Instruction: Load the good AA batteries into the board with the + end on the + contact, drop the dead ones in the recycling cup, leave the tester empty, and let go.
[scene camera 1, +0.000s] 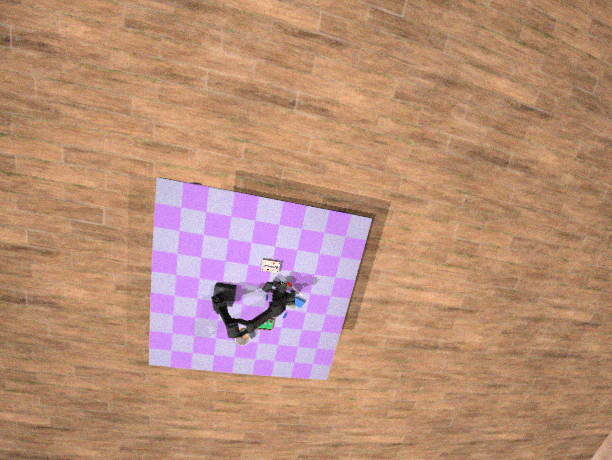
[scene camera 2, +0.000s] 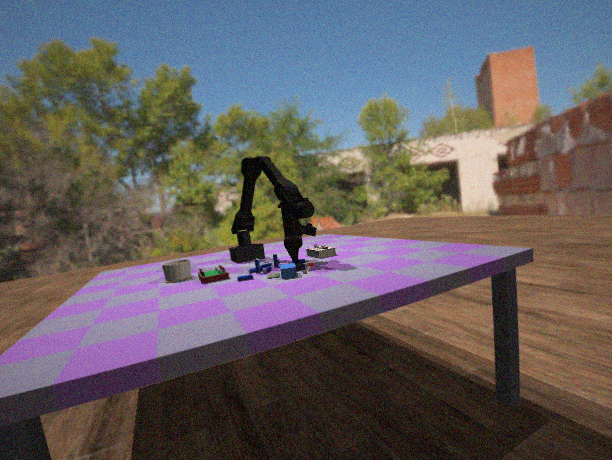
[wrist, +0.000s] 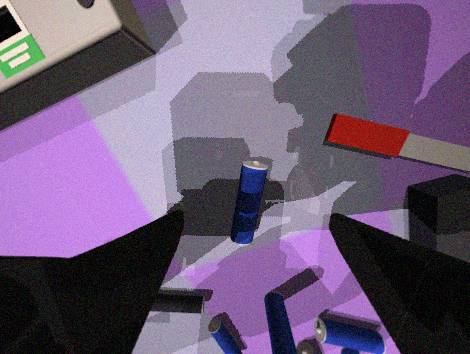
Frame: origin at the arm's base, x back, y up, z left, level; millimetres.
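Seen in the pictures: gripper, fingertip midpoint: (scene camera 2: 296, 262) (wrist: 256, 218); arm's base, link origin: (scene camera 1: 221, 296) (scene camera 2: 245, 245).
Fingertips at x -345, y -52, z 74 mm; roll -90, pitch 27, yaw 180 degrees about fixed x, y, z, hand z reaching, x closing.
Offsets run from my fingertips to a thing's middle. Level surfaces: height alone.
My gripper (scene camera 2: 298, 265) (wrist: 256, 218) is open, low over the table. A blue battery {dx +0, dy +1, dz +13 mm} (wrist: 249, 202) lies between and slightly beyond its fingertips, pale end away from me. More blue batteries {dx +17, dy +19, dz -71 mm} (wrist: 280, 322) {dx -22, dy +1, dz -121 mm} (wrist: 351, 336) {dx +66, dy -1, dz -92 mm} (wrist: 226, 335) show at the bottom of the wrist view; one battery {dx -72, dy +1, dz -214 mm} (scene camera 2: 245, 277) lies near the board in scene camera 2. The red-walled green board {dx +58, dy +12, dz -286 mm} (scene camera 1: 267, 324) (scene camera 2: 214, 273) stands beside the grey cup {dx +195, dy +9, dz -384 mm} (scene camera 1: 242, 340) (scene camera 2: 177, 271). The tester {dx +61, dy +15, dz +143 mm} (scene camera 1: 271, 265) (scene camera 2: 321, 252) (wrist: 75, 30) is partly in the wrist view; its slot is out of that view. Battery markings are unclear.
A red-and-white bar {dx -114, dy -2, dz -13 mm} (wrist: 367, 135) lies beyond the right finger, near a dark block {dx -100, dy +2, dz -48 mm} (wrist: 422, 207). A blue box {dx -147, dy +9, dz -101 mm} (scene camera 1: 299, 302) (scene camera 2: 288, 271) stands close to the gripper. A small dark piece {dx +83, dy -1, dz -38 mm} (wrist: 180, 302) lies by the left finger. All are on the checkered table {dy -6 mm} (scene camera 1: 170, 192) (scene camera 2: 350, 295).
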